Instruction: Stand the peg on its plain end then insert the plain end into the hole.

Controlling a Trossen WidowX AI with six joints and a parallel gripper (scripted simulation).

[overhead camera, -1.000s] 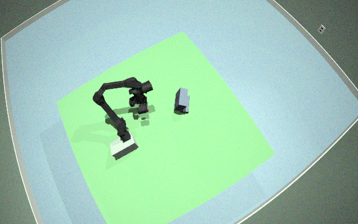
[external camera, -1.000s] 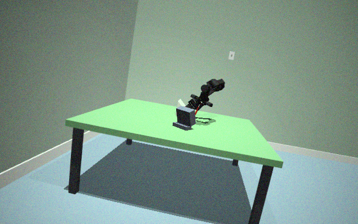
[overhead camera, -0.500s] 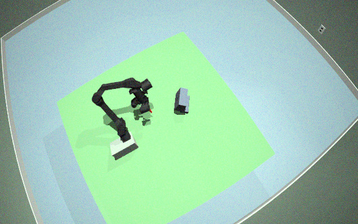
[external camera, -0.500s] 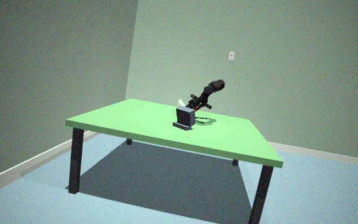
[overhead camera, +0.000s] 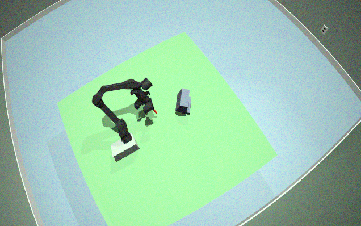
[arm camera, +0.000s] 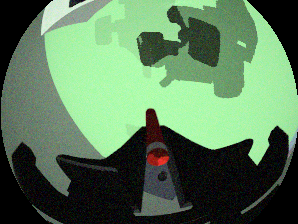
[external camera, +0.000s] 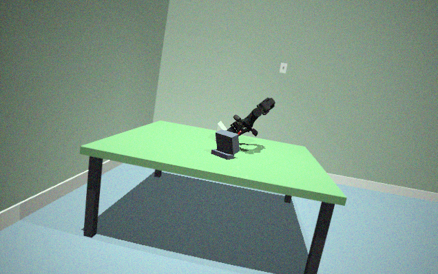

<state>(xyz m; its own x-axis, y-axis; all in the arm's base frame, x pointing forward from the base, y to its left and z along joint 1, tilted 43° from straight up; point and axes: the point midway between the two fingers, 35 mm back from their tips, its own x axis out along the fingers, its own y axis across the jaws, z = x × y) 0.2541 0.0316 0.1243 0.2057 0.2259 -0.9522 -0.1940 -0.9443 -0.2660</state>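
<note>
The sloped grey panel lies 20 cm ahead of my gripper tip, 3 cm to the right of it and 2 cm below it. From my gripper tip the other things lie so: red peg (1 cm behind, 1 cm to the left, 1 cm above); panel foot (23 cm ahead, 5 cm to the right, 9 cm below).
</note>
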